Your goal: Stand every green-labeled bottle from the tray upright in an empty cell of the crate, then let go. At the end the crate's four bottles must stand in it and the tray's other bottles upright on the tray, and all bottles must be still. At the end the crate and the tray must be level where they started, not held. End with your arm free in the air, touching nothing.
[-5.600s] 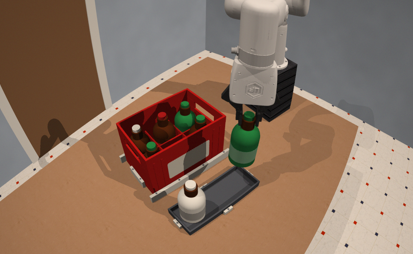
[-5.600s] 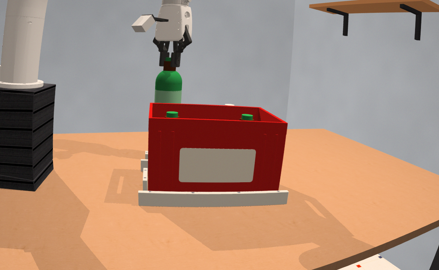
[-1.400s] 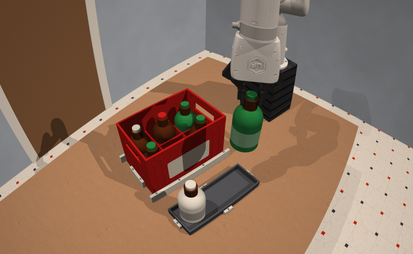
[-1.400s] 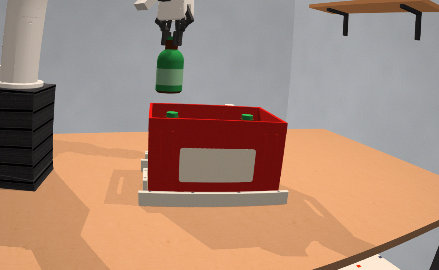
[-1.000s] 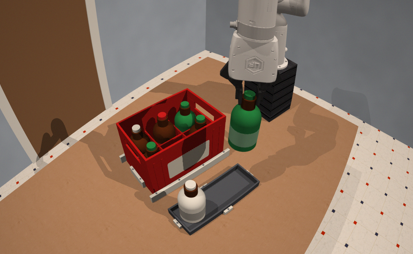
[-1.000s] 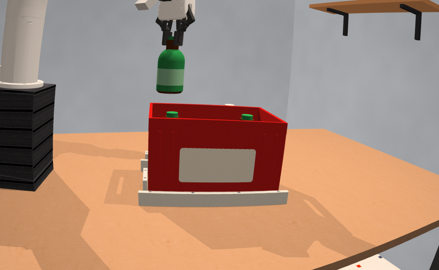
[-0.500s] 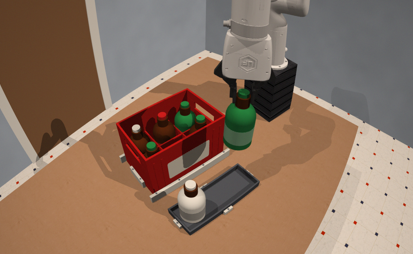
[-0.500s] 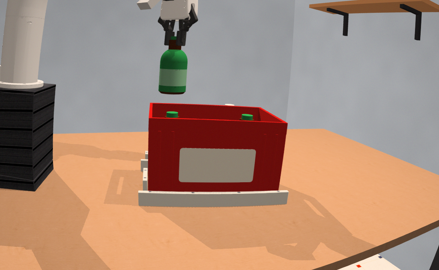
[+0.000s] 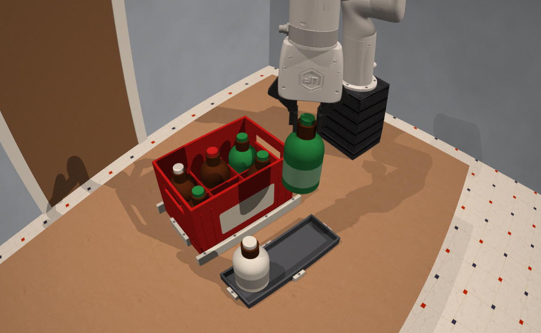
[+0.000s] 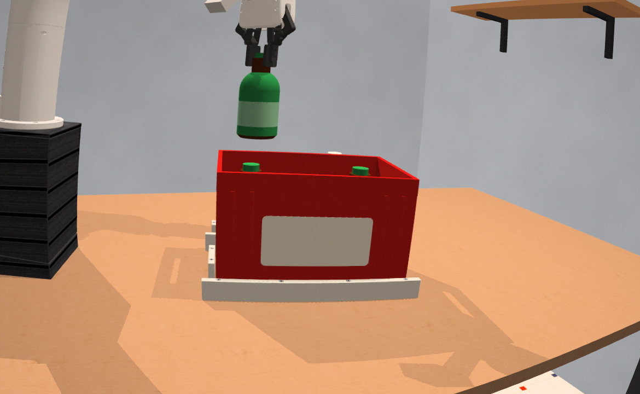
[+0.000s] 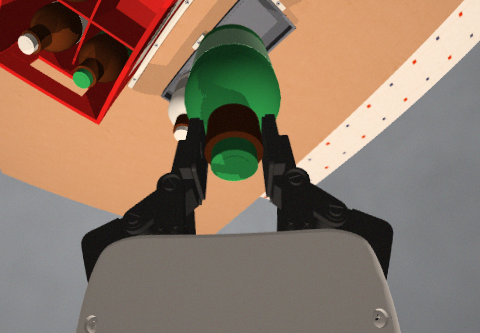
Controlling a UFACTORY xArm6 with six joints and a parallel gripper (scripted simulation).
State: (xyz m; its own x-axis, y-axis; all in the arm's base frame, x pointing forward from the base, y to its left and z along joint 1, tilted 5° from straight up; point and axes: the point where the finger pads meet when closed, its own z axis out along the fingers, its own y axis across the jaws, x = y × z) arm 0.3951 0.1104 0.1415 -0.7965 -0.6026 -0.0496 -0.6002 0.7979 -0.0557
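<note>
The green bottle is 7 cm below my hand. From my hand the other things lie so: dark tray: 8 cm ahead, 3 cm to the left, 32 cm below; then crate: 5 cm ahead, 18 cm to the right, 25 cm below; then white-labeled bottle: 16 cm ahead, 1 cm to the left, 25 cm below.
</note>
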